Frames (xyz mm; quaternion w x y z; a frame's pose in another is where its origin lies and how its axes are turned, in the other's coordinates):
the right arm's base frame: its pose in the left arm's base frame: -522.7 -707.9 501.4 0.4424 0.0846 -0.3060 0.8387
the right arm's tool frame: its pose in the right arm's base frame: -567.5 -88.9 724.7 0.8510 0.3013 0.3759 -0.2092
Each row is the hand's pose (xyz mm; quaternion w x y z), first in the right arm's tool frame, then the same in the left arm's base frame.
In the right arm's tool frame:
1: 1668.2 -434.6 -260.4 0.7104 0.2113 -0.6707 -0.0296
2: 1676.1 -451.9 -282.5 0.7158 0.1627 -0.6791 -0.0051
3: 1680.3 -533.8 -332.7 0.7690 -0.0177 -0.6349 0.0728
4: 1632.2 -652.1 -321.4 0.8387 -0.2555 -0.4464 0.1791
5: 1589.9 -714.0 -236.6 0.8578 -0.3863 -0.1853 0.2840
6: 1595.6 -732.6 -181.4 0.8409 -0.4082 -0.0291 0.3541
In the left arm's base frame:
1: -115.0 45.5 61.5 0.6057 0.5975 -0.1489 0.5040
2: -103.1 47.8 35.0 0.5902 0.5766 -0.1884 0.5327
3: -32.1 45.0 -29.8 0.5501 0.4392 -0.2815 0.6520
4: 93.0 17.0 -29.1 0.4715 0.1618 -0.3207 0.8054
5: 173.9 11.7 49.9 0.3535 -0.0991 -0.2425 0.8980
6: 199.7 36.9 95.9 0.2619 -0.2164 -0.1583 0.9271

